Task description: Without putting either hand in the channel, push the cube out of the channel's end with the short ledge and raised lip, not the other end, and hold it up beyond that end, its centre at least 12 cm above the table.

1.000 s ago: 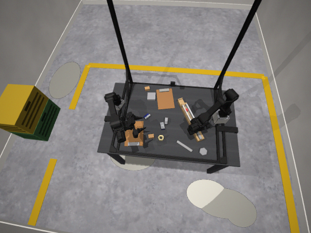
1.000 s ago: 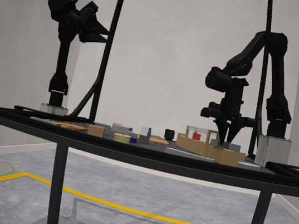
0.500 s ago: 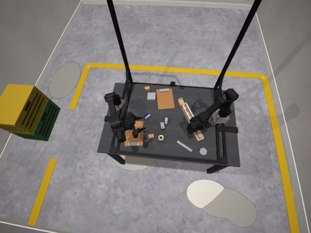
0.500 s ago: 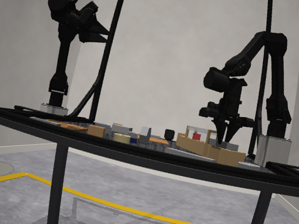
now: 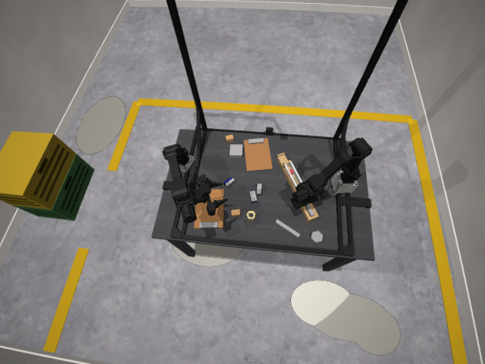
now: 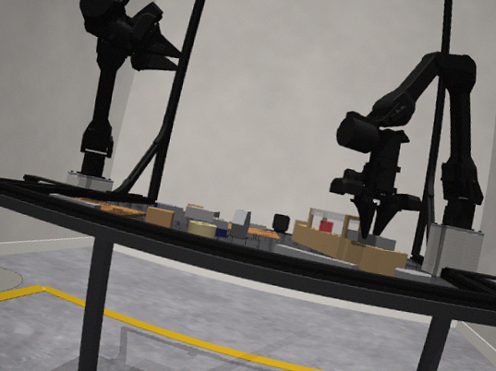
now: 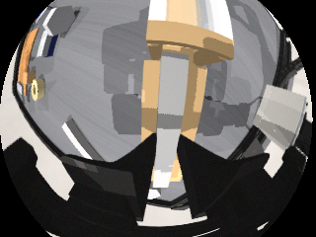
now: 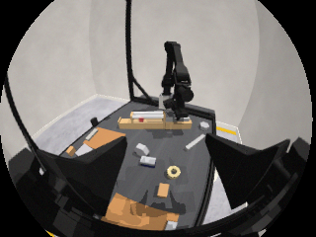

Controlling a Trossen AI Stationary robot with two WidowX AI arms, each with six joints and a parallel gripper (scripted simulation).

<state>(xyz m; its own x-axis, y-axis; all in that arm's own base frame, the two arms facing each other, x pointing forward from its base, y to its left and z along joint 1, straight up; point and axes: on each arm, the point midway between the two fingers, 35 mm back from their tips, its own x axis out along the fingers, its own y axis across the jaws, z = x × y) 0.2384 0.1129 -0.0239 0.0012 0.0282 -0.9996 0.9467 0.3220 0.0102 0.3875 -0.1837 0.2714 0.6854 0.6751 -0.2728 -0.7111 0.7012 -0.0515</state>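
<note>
Right now my left hand is 14 cm past the wooden bridge, 8 cm to the left of it and 3 cm above it.
</note>
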